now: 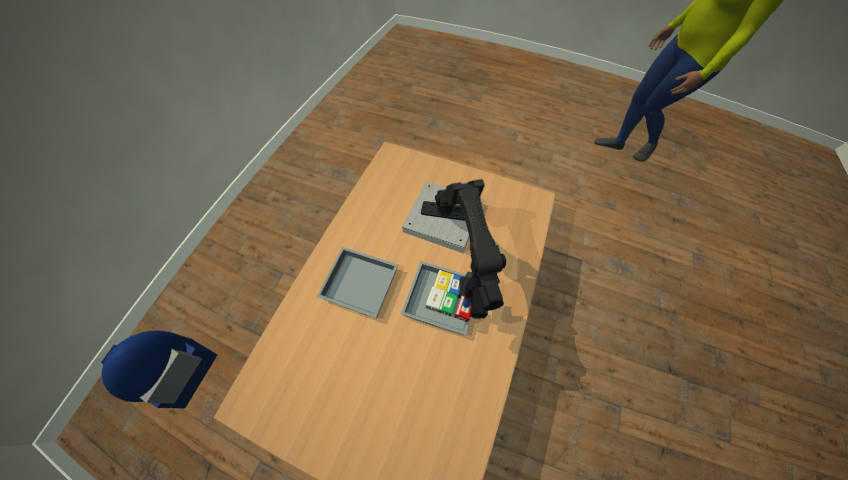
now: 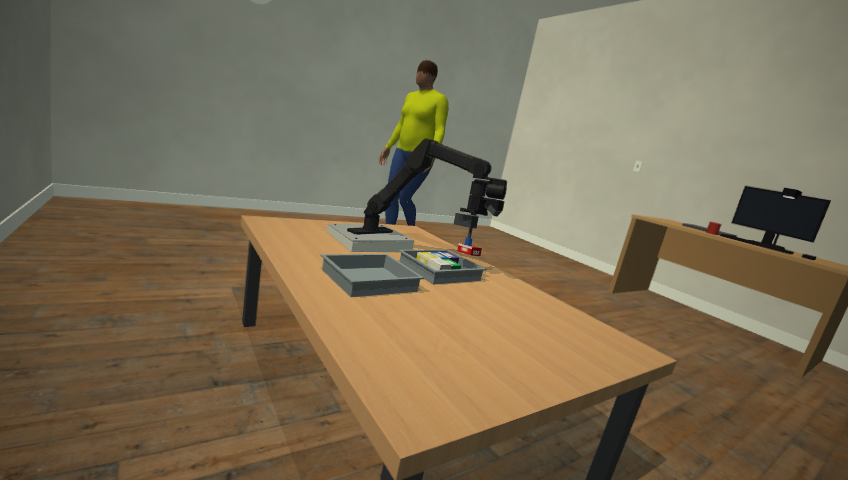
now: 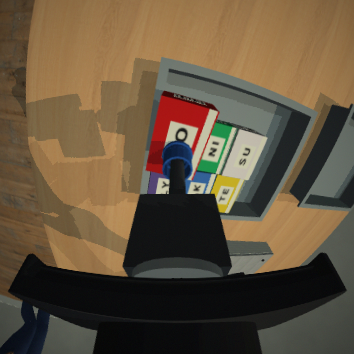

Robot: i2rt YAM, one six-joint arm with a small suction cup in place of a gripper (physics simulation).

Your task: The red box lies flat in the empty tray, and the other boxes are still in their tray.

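Frame: origin at the arm's base, x ahead, y left, z up, level; metres.
Where they show: hand at its tool point: (image 1: pixel 465 305) (image 2: pixel 467 247) (image 3: pixel 176 149); arm's base at its link origin: (image 1: pixel 444 211) (image 2: pixel 370 231).
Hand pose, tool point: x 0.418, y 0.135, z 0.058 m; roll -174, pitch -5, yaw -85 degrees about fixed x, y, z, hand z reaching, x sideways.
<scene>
Each offset is from my tool point to the centre of the thing. Level surfaces: height alone.
My suction cup (image 1: pixel 467 303) (image 2: pixel 468 241) (image 3: pixel 177 156) is blue and sits on top of the red box {dx +0.013, dy -0.001, dz -0.004 m} (image 1: pixel 462 314) (image 2: pixel 468 250) (image 3: pixel 169 115). The red box hangs from it, roughly level, above the right side of the filled grey tray {dx -0.036, dy -0.086, dz -0.078 m} (image 1: pixel 434 324) (image 2: pixel 458 276) (image 3: pixel 240 107). In that tray lie a green box {dx -0.019, dy -0.060, dz -0.080 m} (image 1: pixel 448 302) (image 3: pixel 212 146), a white box {dx -0.026, dy -0.110, dz -0.078 m} (image 1: pixel 435 297) (image 3: pixel 245 155), a yellow box {dx -0.101, dy -0.094, dz -0.079 m} (image 1: pixel 442 280) (image 3: pixel 226 194), a blue box {dx -0.094, dy -0.043, dz -0.080 m} (image 1: pixel 455 283) (image 3: pixel 201 181) and a partly hidden purple box {dx -0.088, dy +0.007, dz -0.079 m} (image 3: pixel 154 182). The empty grey tray {dx -0.038, dy -0.414, dz -0.078 m} (image 1: pixel 360 282) (image 2: pixel 383 287) stands beside it.
The arm's grey base plate (image 1: pixel 434 233) (image 2: pixel 380 242) is behind the trays on the wooden table {dz -0.103 m} (image 1: pixel 357 380) (image 2: pixel 476 344). A person in a yellow top (image 1: pixel 708 35) (image 2: pixel 421 118) stands beyond the table. A desk (image 2: pixel 737 258) with a monitor (image 2: pixel 779 214) is at the right.
</scene>
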